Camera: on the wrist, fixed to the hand. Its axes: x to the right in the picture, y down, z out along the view.
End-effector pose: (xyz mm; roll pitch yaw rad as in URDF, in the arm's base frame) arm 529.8 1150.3 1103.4 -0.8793 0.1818 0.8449
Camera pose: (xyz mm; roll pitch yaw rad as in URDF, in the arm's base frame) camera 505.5 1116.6 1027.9 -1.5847 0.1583 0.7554
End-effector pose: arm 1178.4 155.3 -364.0 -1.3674 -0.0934 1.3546
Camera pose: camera 1215.1 126.4 -436.5 -2.0492 -0.1547 1.2864
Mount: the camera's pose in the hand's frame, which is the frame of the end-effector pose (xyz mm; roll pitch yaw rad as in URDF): -27.0 60.3 -55.4 -0.6922 0.0535 -0.0740
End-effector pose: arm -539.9 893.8 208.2 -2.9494 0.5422 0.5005
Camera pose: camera -507.3 832.1 258.8 2.6777 0.4744 0.5705
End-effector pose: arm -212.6 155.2 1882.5 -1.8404 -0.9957 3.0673
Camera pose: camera -229.1 226.1 1836.3 -2.4722 -1.0803 2.9996
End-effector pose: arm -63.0 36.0 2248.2 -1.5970 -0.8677 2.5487
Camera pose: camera -53.9 98.6 2189.6 -2.2183 -0.9412 2.4611
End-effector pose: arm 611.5 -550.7 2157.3 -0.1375 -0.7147 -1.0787
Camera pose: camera 667.4 -544.6 2091.9 -0.7621 -0.6691 -1.1815
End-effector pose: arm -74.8 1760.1 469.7 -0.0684 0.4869 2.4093
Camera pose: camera -74.1 1683.6 429.8 -0.8026 0.5336 2.3194
